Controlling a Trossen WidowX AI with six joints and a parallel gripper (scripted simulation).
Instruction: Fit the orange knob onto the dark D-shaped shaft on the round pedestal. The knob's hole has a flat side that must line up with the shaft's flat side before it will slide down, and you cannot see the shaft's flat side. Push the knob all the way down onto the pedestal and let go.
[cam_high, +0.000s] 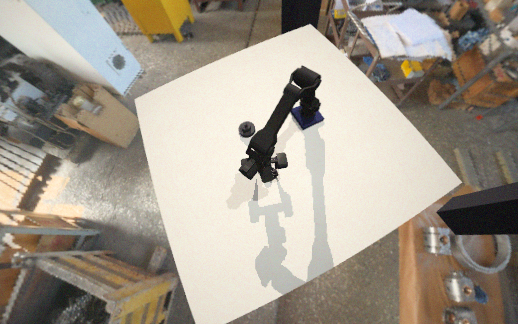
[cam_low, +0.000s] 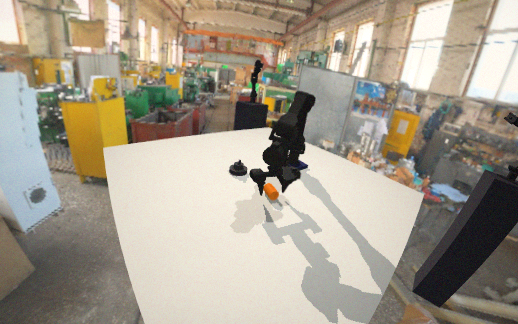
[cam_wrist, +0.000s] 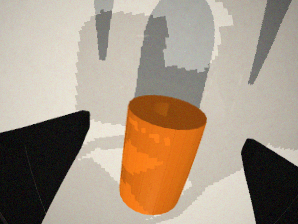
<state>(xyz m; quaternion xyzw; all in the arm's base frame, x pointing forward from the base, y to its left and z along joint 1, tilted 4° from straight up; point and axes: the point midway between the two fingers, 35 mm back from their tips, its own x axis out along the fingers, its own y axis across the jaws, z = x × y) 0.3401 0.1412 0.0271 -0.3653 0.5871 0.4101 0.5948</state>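
Right now my gripper tip is 1 cm to the left of the orange knob and 1 cm past it. From my gripper tip the other things lie so: pedestal (24 cm to the right, 4 cm behind, 1 cm above).
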